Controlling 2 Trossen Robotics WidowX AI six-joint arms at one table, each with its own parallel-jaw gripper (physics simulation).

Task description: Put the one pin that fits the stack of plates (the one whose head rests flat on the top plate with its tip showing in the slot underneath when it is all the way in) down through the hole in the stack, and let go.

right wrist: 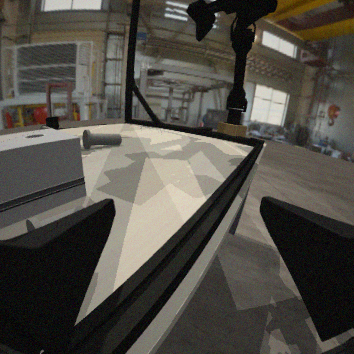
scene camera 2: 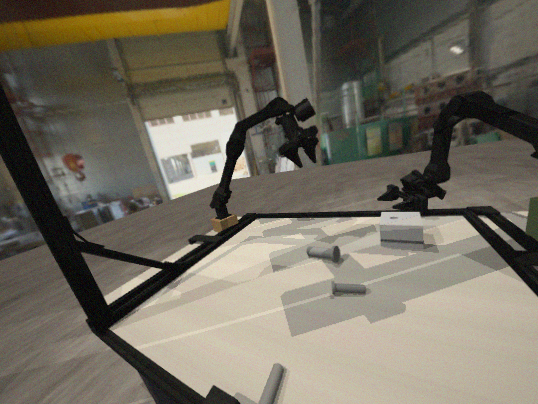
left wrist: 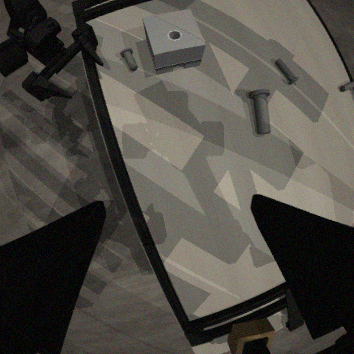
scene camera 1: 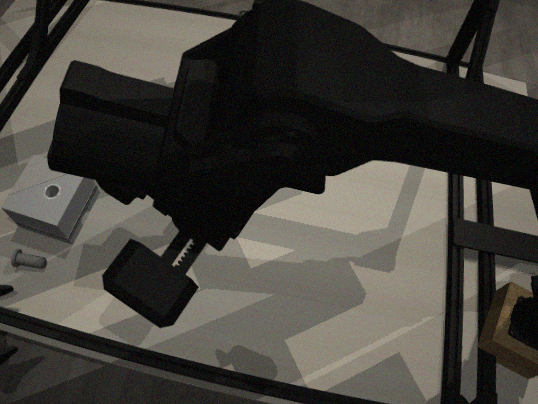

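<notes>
The grey stack of plates [scene camera 1: 30,200] [scene camera 2: 401,231] [left wrist: 165,47] [right wrist: 40,167] has an open round hole in its top. A small headed pin [scene camera 1: 31,260] [left wrist: 130,60] lies beside it. A thick headed pin [scene camera 2: 322,252] [left wrist: 261,114] [right wrist: 102,139], a slimmer pin [scene camera 2: 350,288] [left wrist: 286,71] and a long thin pin [scene camera 2: 272,382] [left wrist: 346,87] lie apart on the table. My left gripper [scene camera 2: 307,162] [left wrist: 178,205] is open and empty, high above the table. My right gripper [scene camera 1: 11,321] [scene camera 2: 387,202] [left wrist: 86,79] [right wrist: 188,205] is open and empty, low by the table edge near the small pin.
A dark frame rail [scene camera 2: 350,214] [left wrist: 120,165] edges the pale table [scene camera 2: 425,340]. Dark posts [scene camera 2: 50,210] rise at its corners. A wooden block [scene camera 1: 500,320] [scene camera 2: 225,222] [right wrist: 231,130] sits at the left arm's base. The left arm covers much of the table in scene camera 1.
</notes>
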